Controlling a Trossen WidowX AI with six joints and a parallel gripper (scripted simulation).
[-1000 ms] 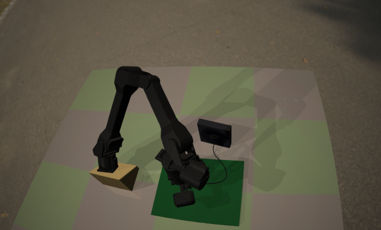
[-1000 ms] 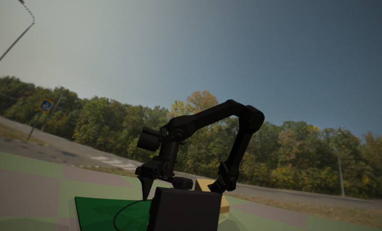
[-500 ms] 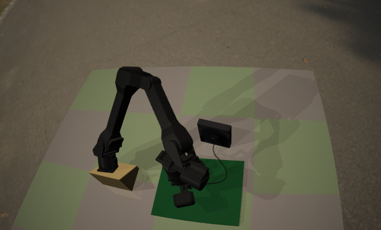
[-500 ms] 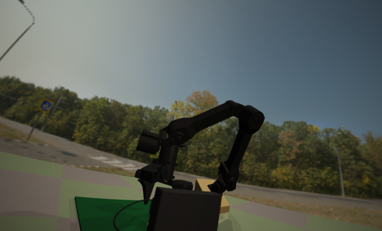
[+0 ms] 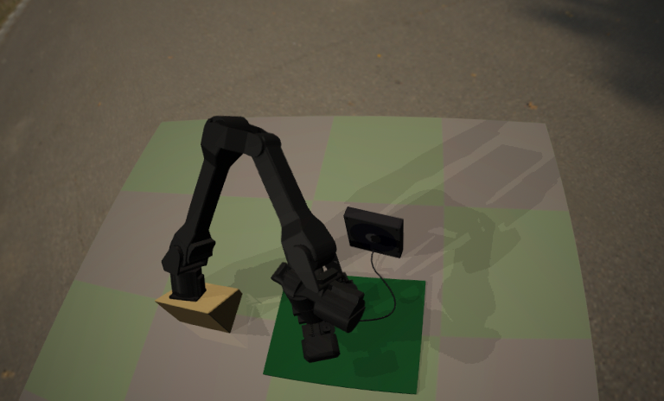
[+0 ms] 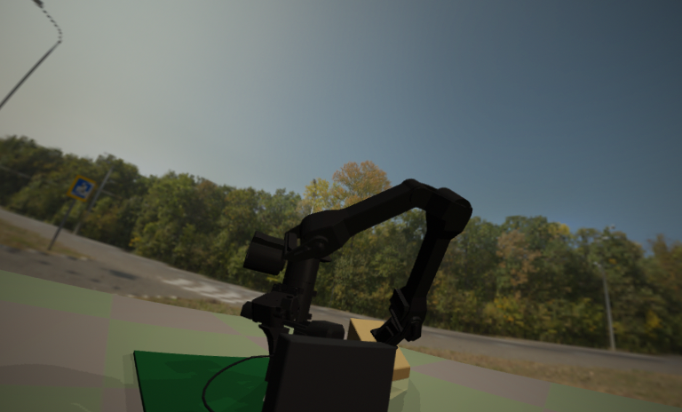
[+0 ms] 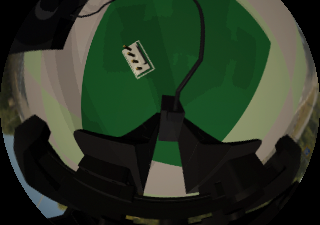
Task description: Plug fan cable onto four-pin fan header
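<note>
Now: the green board 50 mm ahead of my gripper tip and 30 mm below it. The rest, counted from my gripper tip: black plug: 10 mm ahead, 10 mm above; black fan: 110 mm ahead, 180 mm to the left, 40 mm above.
</note>
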